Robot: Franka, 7 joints.
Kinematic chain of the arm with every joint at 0, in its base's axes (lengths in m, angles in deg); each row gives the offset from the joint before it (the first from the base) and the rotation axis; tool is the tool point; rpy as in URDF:
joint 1: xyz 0 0 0.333 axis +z
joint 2: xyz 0 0 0 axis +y
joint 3: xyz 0 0 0.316 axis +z
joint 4: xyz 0.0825 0 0 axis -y
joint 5: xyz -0.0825 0 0.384 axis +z
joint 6: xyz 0 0 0 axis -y
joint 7: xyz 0.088 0 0 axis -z
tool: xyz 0 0 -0.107 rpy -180 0 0
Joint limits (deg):
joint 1: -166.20..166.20
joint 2: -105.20..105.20
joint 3: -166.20..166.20
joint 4: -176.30..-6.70
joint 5: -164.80..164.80
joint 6: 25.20..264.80
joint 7: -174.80..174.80
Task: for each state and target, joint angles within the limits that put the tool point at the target. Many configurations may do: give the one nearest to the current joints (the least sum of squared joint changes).
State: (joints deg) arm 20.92 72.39 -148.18 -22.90 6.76 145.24 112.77
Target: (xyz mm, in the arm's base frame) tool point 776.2 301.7 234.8
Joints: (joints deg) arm 20.97 97.07 -148.29 -6.70 5.82 165.54 112.77
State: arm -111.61 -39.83 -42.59 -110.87 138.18 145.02 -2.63
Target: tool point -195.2 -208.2 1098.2
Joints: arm -98.35 -18.65 -20.88 -61.74 139.77 131.43 -2.63
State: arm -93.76 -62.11 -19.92 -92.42 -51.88 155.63 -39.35
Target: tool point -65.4 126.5 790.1
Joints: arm -115.06 -105.20 -16.80 -142.66 -56.20 153.65 -39.35
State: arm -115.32 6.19 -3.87 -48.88 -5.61 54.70 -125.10
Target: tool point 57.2 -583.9 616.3
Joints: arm -93.43 20.75 11.99 -59.30 -0.72 55.36 -125.10
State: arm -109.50 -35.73 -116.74 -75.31 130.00 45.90 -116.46
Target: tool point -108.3 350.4 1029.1
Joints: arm -118.23 -19.48 -111.60 -45.06 140.08 64.45 -116.46
